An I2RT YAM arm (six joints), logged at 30 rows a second.
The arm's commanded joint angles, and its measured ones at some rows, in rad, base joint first. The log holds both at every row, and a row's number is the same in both.
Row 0, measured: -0.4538 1.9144 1.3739 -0.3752 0.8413 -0.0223
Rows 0 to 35, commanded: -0.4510 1.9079 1.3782 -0.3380 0.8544 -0.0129; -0.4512 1.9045 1.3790 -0.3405 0.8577 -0.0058; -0.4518 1.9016 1.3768 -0.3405 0.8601 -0.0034; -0.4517 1.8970 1.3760 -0.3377 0.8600 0.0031; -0.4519 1.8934 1.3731 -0.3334 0.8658 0.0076; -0.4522 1.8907 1.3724 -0.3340 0.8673 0.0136; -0.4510 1.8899 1.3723 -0.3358 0.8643 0.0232; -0.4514 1.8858 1.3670 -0.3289 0.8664 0.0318; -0.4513 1.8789 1.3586 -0.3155 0.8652 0.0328; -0.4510 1.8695 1.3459 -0.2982 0.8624 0.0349; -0.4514 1.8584 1.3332 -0.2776 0.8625 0.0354; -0.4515 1.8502 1.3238 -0.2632 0.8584 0.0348; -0.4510 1.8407 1.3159 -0.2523 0.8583 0.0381; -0.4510 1.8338 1.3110 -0.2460 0.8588 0.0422; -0.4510 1.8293 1.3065 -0.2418 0.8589 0.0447; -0.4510 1.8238 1.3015 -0.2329 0.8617 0.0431; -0.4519 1.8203 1.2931 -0.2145 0.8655 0.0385; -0.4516 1.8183 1.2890 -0.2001 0.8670 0.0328; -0.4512 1.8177 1.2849 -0.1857 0.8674 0.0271; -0.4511 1.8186 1.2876 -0.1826 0.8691 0.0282; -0.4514 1.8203 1.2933 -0.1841 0.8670 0.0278; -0.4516 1.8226 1.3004 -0.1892 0.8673 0.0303; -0.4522 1.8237 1.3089 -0.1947 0.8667 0.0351; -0.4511 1.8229 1.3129 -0.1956 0.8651 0.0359; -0.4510 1.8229 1.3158 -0.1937 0.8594 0.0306; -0.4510 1.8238 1.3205 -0.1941 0.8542 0.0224; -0.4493 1.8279 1.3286 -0.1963 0.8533 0.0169; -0.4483 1.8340 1.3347 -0.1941 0.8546 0.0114; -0.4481 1.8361 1.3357 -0.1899 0.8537 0.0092; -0.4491 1.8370 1.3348 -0.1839 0.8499 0.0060; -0.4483 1.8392 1.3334 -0.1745 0.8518 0.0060; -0.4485 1.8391 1.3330 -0.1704 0.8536 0.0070; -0.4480 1.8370 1.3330 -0.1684 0.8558 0.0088; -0.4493 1.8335 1.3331 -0.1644 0.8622 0.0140; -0.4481 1.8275 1.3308 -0.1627 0.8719 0.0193; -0.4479 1.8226 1.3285 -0.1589 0.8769 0.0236
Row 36, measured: -0.4507 1.8328 1.3258 -0.2111 0.8513 0.0212
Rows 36 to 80, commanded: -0.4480 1.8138 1.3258 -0.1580 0.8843 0.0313; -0.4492 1.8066 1.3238 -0.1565 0.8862 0.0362; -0.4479 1.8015 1.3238 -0.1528 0.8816 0.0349; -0.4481 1.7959 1.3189 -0.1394 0.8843 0.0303; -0.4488 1.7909 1.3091 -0.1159 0.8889 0.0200; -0.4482 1.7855 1.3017 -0.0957 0.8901 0.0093; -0.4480 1.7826 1.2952 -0.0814 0.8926 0.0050; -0.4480 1.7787 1.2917 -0.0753 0.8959 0.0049; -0.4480 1.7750 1.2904 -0.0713 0.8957 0.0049; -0.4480 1.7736 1.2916 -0.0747 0.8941 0.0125; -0.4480 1.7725 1.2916 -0.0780 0.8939 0.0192; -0.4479 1.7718 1.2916 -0.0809 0.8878 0.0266; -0.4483 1.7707 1.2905 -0.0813 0.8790 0.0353; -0.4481 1.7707 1.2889 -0.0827 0.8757 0.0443; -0.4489 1.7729 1.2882 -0.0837 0.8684 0.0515; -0.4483 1.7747 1.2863 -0.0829 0.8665 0.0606; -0.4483 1.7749 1.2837 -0.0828 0.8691 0.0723; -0.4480 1.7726 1.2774 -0.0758 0.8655 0.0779; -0.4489 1.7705 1.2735 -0.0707 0.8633 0.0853; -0.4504 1.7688 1.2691 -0.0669 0.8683 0.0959; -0.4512 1.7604 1.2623 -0.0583 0.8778 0.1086; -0.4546 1.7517 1.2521 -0.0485 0.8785 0.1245; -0.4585 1.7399 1.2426 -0.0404 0.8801 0.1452; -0.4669 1.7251 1.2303 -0.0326 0.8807 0.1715; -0.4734 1.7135 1.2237 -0.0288 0.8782 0.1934; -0.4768 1.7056 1.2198 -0.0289 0.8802 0.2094; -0.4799 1.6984 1.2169 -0.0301 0.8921 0.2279; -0.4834 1.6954 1.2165 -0.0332 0.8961 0.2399; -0.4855 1.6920 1.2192 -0.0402 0.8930 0.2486; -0.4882 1.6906 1.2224 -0.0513 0.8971 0.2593; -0.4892 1.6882 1.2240 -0.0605 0.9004 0.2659; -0.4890 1.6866 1.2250 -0.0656 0.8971 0.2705; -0.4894 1.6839 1.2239 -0.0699 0.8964 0.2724; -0.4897 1.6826 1.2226 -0.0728 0.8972 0.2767; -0.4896 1.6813 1.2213 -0.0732 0.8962 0.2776; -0.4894 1.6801 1.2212 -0.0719 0.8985 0.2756; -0.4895 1.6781 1.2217 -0.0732 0.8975 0.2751; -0.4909 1.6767 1.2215 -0.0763 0.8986 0.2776; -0.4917 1.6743 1.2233 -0.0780 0.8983 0.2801; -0.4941 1.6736 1.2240 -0.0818 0.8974 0.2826; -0.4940 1.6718 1.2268 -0.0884 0.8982 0.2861; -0.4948 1.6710 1.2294 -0.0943 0.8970 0.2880; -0.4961 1.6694 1.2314 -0.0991 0.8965 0.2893; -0.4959 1.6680 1.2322 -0.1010 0.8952 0.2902; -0.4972 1.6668 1.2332 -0.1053 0.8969 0.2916
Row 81, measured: -0.4938 1.6733 1.2236 -0.1017 0.8902 0.2680
